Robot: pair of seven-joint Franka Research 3 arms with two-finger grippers.
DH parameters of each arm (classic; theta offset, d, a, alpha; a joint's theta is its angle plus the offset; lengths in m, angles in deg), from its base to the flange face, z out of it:
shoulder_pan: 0 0.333 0 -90
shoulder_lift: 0 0 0 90
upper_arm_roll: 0 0.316 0.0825 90
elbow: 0 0 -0.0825 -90
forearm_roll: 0 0.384 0 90
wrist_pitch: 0 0 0.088 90
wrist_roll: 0 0.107 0 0
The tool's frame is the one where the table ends.
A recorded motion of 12 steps. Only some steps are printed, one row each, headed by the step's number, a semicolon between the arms.
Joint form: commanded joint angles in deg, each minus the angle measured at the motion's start. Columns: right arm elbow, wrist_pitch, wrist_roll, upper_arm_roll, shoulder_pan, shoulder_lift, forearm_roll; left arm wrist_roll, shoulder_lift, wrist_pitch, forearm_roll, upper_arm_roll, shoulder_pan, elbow.
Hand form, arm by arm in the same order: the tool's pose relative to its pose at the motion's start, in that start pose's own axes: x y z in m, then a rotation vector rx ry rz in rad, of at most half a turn. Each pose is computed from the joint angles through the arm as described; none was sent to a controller.
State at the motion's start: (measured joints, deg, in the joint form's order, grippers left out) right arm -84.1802 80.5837 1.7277 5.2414 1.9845 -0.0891 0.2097; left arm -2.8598 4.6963 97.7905 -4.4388 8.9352 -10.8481 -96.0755
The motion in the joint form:
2: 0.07 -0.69 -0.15 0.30 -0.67 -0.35 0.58; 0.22 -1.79 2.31 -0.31 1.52 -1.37 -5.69
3: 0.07 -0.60 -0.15 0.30 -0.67 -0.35 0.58; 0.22 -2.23 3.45 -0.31 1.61 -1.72 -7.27
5: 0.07 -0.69 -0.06 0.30 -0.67 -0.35 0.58; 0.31 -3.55 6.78 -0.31 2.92 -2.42 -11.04
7: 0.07 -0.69 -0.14 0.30 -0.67 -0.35 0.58; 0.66 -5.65 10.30 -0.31 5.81 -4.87 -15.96
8: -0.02 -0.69 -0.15 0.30 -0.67 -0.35 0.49; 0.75 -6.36 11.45 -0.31 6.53 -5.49 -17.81
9: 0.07 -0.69 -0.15 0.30 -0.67 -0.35 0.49; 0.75 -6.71 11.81 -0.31 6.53 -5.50 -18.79
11: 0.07 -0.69 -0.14 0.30 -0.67 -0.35 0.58; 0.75 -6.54 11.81 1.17 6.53 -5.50 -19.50
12: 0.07 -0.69 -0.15 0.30 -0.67 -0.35 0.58; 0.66 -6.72 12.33 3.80 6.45 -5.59 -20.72
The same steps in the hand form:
2: -0.0035 0.0021 -0.0026 0.0096 -0.0050 0.0021; -0.0114 -0.0048 0.0262 -0.0069 -0.0279 -0.0051
3: -0.0033 0.0021 -0.0028 0.0097 -0.0034 0.0021; -0.0139 -0.0034 0.0336 -0.0075 -0.0283 -0.0021
5: -0.0035 0.0021 -0.0026 0.0096 -0.0050 0.0037; -0.0195 -0.0119 0.0469 -0.0118 -0.0126 -0.0146
7: -0.0035 0.0021 -0.0026 0.0096 -0.0050 0.0023; -0.0309 -0.0196 0.0628 -0.0198 -0.0012 -0.0198
8: -0.0034 0.0023 -0.0019 0.0081 -0.0065 0.0024; -0.0356 -0.0218 0.0699 -0.0228 -0.0015 -0.0213
9: -0.0035 0.0023 -0.0026 0.0081 -0.0049 0.0024; -0.0386 -0.0223 0.0744 -0.0240 -0.0065 -0.0218
11: -0.0035 0.0021 -0.0026 0.0096 -0.0050 0.0023; -0.0401 -0.0246 0.0818 0.0018 -0.0209 -0.0140
12: -0.0035 0.0021 -0.0026 0.0096 -0.0050 0.0021; -0.0432 -0.0269 0.0895 0.0448 -0.0289 0.0030

